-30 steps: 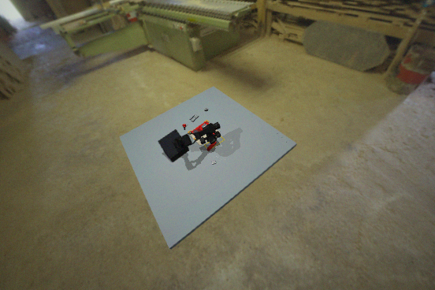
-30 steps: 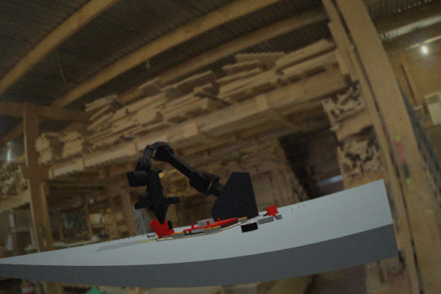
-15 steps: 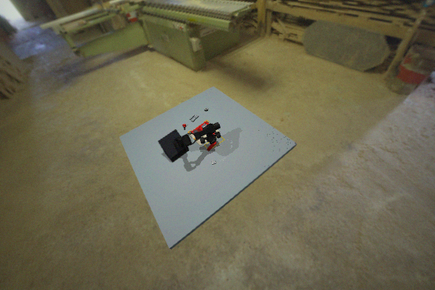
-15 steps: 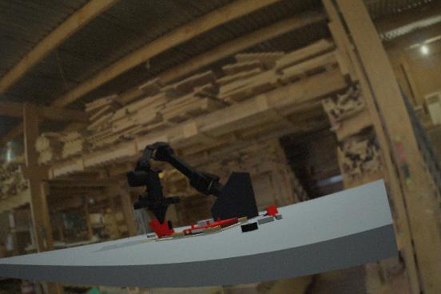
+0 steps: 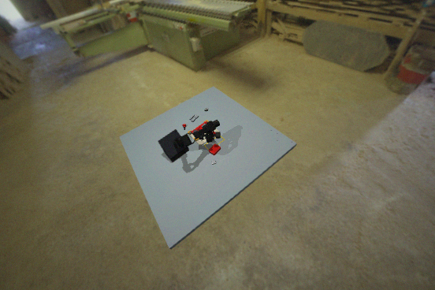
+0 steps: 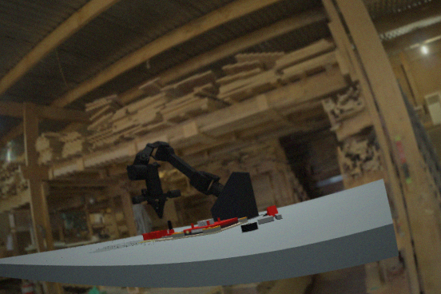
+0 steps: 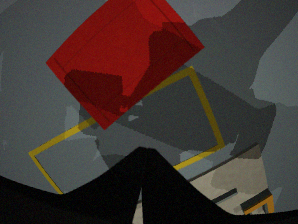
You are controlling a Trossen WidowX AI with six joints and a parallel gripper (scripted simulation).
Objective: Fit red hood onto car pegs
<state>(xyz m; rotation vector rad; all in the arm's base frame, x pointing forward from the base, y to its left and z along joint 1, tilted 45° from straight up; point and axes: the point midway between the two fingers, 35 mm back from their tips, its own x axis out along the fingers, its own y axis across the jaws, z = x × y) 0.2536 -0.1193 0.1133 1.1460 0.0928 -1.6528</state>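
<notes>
My gripper tip is now 60 mm above the red hood, 50 mm to the left of it and 10 mm past it. From my gripper tip the other things lie so: white piece (150 mm to the right, 100 mm behind, 70 mm below); black wheel (460 mm to the left, 270 mm ahead, 60 mm below).
</notes>
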